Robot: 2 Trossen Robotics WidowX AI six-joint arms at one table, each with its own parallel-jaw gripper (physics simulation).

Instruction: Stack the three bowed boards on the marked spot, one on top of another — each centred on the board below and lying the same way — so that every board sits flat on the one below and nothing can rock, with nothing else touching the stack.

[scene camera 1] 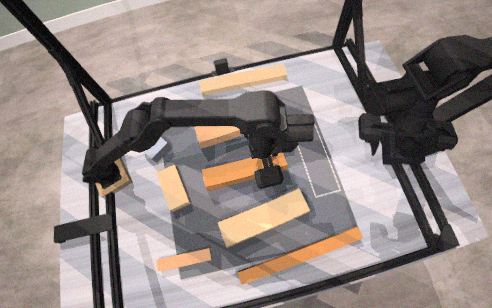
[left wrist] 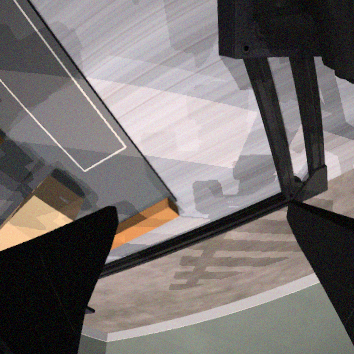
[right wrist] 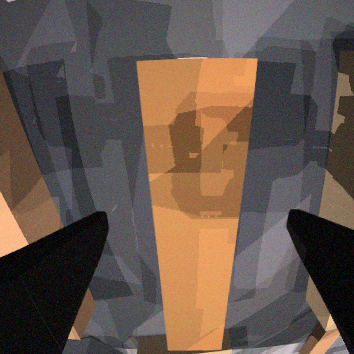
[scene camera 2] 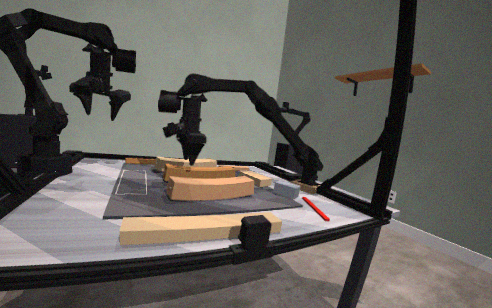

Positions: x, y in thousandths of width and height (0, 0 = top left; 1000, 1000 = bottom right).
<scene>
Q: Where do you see a tan bowed board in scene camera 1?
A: At 422, 443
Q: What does my right gripper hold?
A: Nothing.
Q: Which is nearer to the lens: the tan bowed board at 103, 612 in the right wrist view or the dark orange bowed board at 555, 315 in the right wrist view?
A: The dark orange bowed board.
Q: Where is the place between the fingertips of my right gripper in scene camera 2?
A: At 383, 528
</scene>
